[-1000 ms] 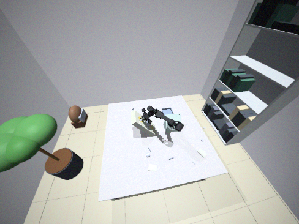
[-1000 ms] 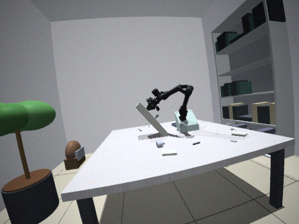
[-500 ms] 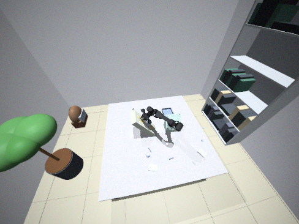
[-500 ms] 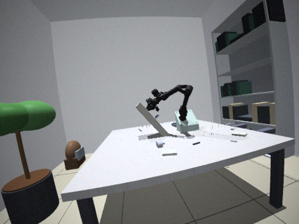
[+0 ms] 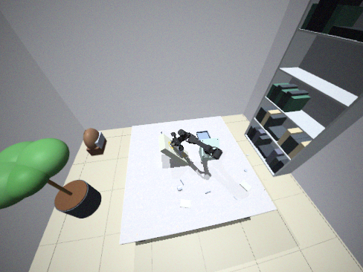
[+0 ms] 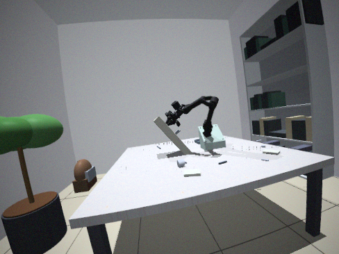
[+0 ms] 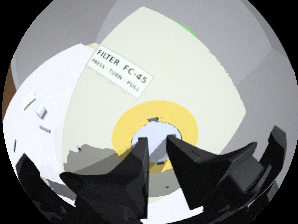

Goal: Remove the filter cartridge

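My gripper tip is 8 cm above the service panel and 4 cm past it.
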